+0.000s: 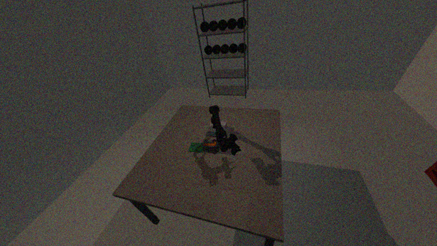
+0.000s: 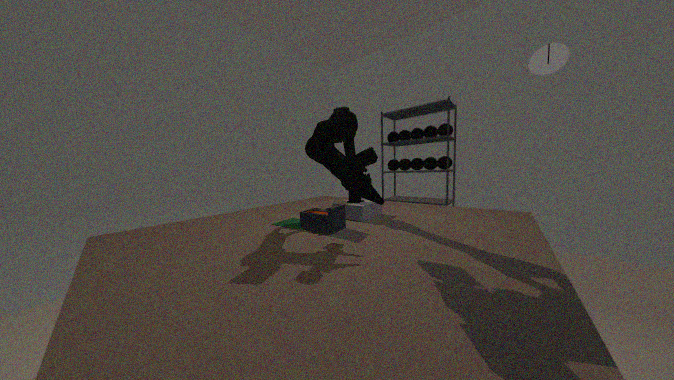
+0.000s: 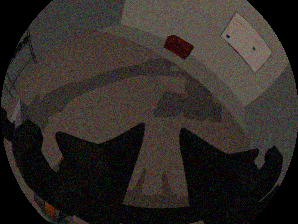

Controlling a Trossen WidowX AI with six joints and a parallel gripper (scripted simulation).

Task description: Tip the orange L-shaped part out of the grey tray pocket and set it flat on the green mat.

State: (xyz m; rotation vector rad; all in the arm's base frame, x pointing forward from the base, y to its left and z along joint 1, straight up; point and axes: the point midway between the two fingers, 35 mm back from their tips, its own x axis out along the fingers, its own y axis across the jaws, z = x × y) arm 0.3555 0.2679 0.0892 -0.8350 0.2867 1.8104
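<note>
Now: gripper tip 10 cm past the orange part, 28 cm to the left of it and 8 cm above it. The rest, counted from my gripper tip: green mat: 10 cm behind, 45 cm to the right, 15 cm below.
</note>
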